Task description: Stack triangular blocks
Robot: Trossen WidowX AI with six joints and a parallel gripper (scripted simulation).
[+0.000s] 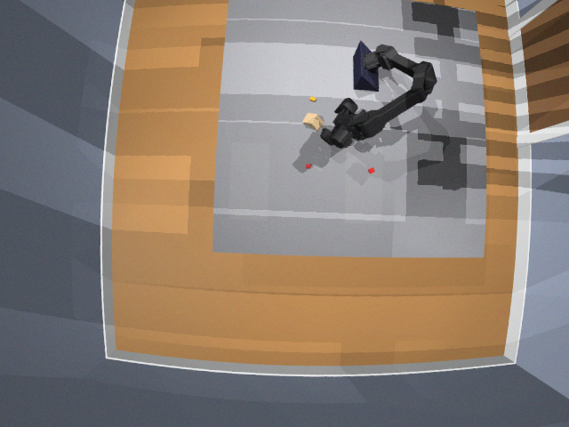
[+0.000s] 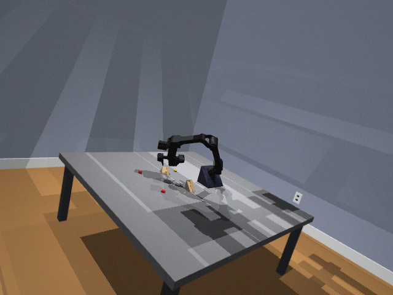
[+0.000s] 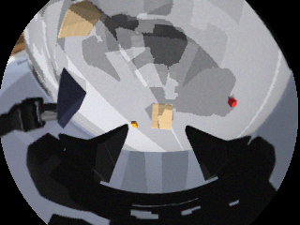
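Now: gripper tip 140 mm past the small orange piece, 50 mm to the left of it and 70 mm above it.
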